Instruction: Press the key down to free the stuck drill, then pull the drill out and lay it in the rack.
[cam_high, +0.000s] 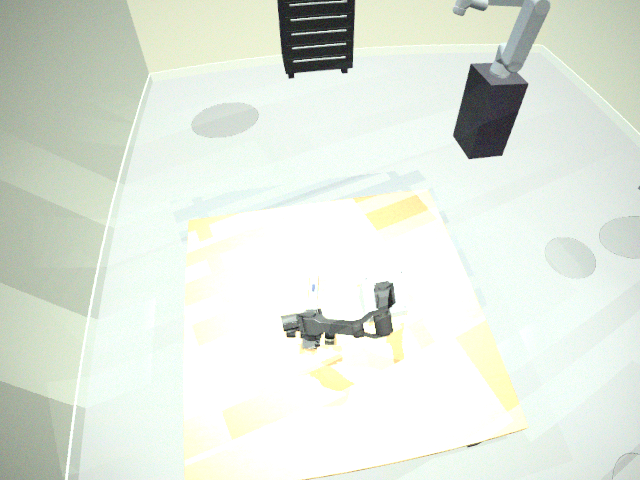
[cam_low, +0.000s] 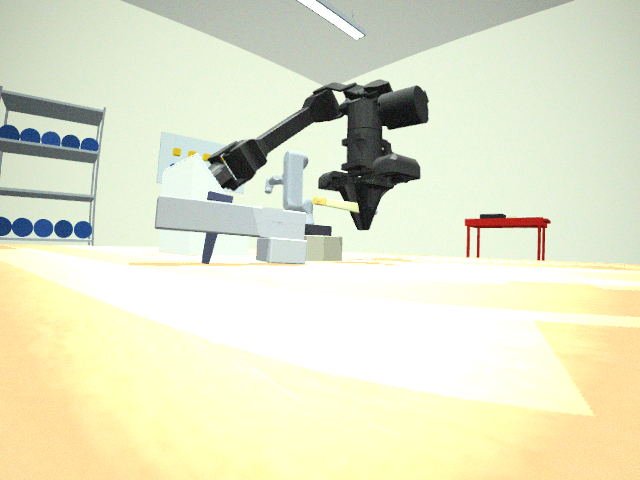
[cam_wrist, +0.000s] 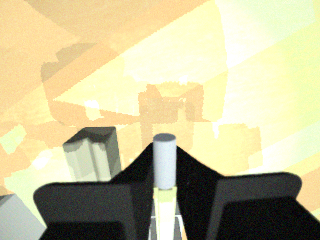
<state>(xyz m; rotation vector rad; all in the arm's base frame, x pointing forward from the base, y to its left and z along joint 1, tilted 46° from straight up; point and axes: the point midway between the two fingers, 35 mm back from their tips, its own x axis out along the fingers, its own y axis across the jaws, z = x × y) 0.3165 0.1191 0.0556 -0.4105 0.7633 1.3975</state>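
Now: the drill 4 cm to the right of my gripper tip, 4 cm above it and 1 cm behind it. Round my gripper tip: pale grey fixture: 20 cm to the right, 4 cm behind, 1 cm below; grey-beige rack: 8 cm behind, 3 cm below, 2 cm to the right; dark blue key: 22 cm to the right, 5 cm behind.
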